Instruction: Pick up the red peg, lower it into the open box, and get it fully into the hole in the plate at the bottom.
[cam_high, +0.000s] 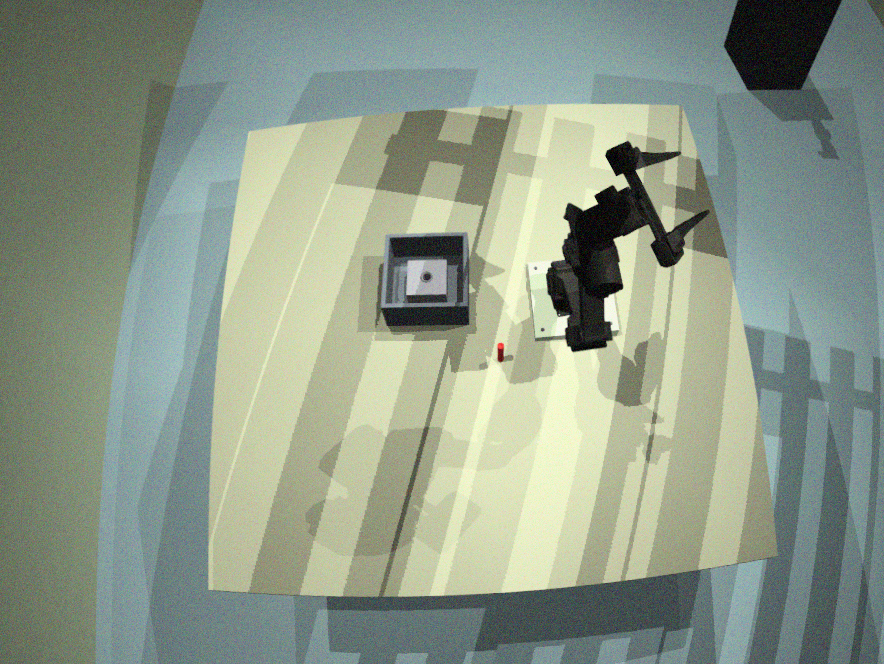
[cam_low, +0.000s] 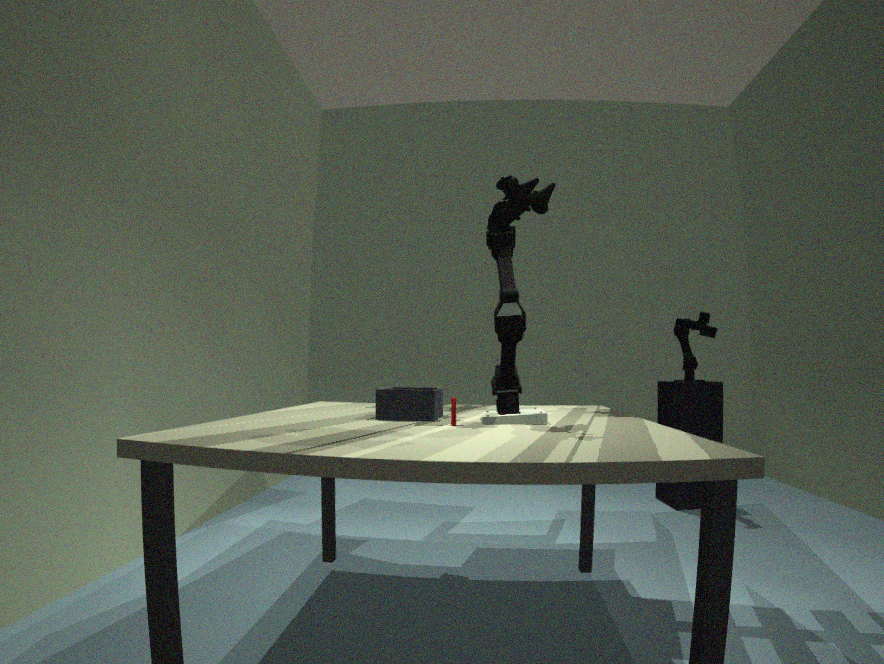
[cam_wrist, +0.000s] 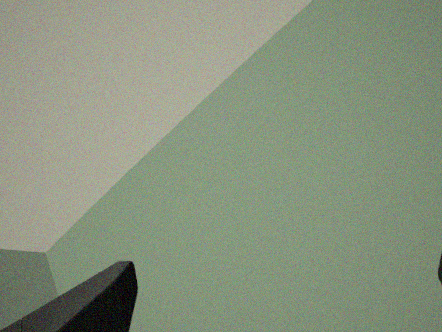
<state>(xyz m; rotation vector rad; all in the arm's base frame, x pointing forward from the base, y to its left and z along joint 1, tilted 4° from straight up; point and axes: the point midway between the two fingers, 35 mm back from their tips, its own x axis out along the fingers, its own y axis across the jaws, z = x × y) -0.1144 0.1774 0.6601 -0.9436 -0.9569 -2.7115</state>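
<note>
The red peg is 68 cm below my gripper tip, 27 cm ahead of it and 6 cm to the right of it. Round my gripper tip: grey plate 67 cm below, 41 cm ahead, 26 cm to the right; then dark grey box 69 cm below, 41 cm ahead, 26 cm to the right.
</note>
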